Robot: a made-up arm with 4 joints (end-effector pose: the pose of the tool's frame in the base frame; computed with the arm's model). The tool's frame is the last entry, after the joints.
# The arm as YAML. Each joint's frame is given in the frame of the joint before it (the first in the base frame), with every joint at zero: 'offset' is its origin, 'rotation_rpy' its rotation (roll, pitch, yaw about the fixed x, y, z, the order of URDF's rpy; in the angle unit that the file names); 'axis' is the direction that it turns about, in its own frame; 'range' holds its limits. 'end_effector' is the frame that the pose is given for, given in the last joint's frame.
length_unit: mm
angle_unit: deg
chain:
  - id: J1
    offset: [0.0, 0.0, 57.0]
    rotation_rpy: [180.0, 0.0, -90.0]
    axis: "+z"
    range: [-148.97, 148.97]
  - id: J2
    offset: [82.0, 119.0, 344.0]
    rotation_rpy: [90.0, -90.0, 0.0]
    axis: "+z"
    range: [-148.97, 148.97]
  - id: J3
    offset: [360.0, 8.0, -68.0]
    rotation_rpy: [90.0, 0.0, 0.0]
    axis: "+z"
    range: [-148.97, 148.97]
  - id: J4
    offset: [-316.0, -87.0, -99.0]
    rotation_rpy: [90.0, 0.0, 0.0]
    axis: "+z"
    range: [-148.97, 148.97]
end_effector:
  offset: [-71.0, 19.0, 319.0]
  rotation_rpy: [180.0, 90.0, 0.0]
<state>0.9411 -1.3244 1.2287 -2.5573</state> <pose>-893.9 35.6 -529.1 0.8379 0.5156 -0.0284 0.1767</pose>
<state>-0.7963 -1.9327 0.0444 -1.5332</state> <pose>-303.6 -550.6 -292.2 0.8947 -0.1842 -0.0736 0.4001</pose>
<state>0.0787 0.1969 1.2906 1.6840</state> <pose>-593.9 270.8 -898.9 0.5685 -0.5543 -0.3330 -0.5086</pose>
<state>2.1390 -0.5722 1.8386 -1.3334</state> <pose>-220.4 594.6 -1006.9 0.8389 -0.2958 -0.4189 -0.1823</pose>
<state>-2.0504 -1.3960 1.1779 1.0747</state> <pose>881.8 -309.0 -548.4 0.0661 0.0613 -0.9557 0.2801</pose>
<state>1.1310 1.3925 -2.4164 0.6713</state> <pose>442.0 -202.2 -219.9 0.7102 0.3628 0.3381 0.4997</pose>
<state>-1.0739 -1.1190 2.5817 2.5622</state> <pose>651.4 -335.9 -782.6 0.2615 0.1402 -0.7562 -0.5832</pose>
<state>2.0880 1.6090 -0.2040 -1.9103</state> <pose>196.6 496.8 -240.3 0.1071 -0.5783 0.7940 -0.1538</pose>
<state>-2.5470 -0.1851 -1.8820 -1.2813</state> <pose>-164.1 185.9 -362.9 0.6644 -0.4842 0.4693 0.3222</pose>
